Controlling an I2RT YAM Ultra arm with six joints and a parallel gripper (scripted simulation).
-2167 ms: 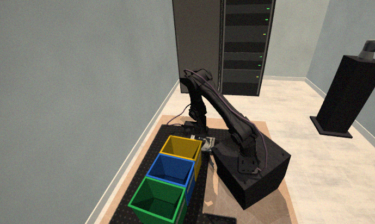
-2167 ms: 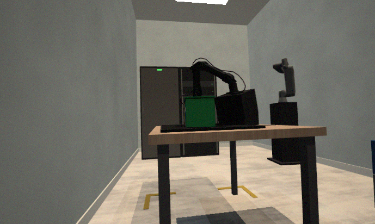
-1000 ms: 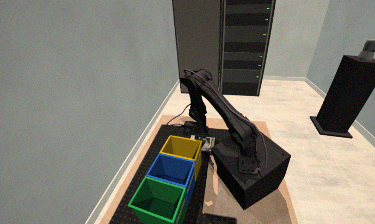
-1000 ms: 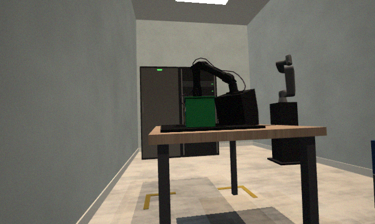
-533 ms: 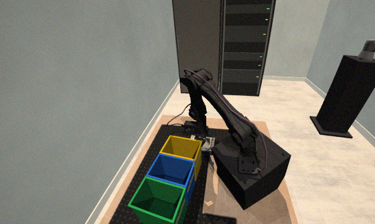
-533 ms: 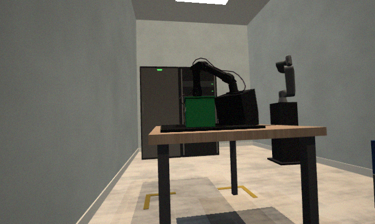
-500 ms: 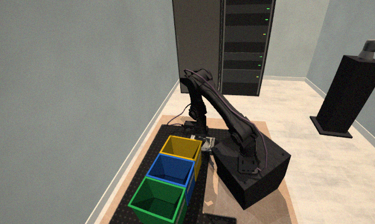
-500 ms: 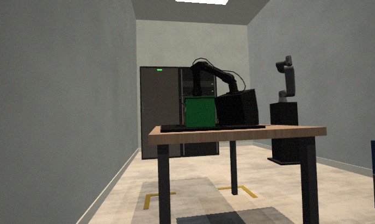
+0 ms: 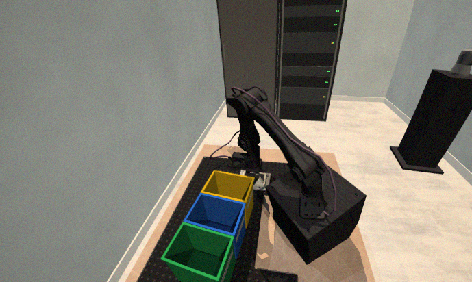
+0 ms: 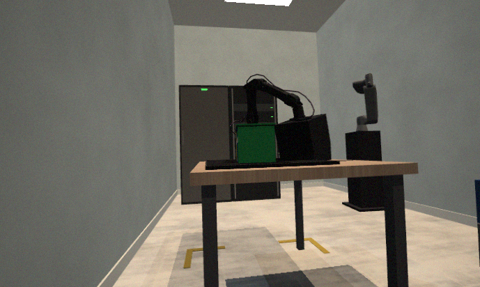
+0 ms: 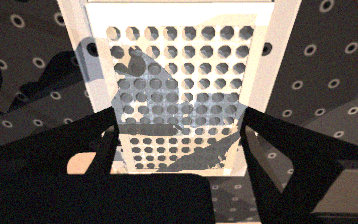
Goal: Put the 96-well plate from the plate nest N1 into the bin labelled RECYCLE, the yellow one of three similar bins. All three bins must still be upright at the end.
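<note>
My hand is 1 cm above the white 96-well plate. From my hand the other things lie so: yellow bin (6 cm ahead, 21 cm to the left, 6 cm above); blue bin (6 cm ahead, 35 cm to the left, 6 cm above); plate nest N1 (2 cm below).
</note>
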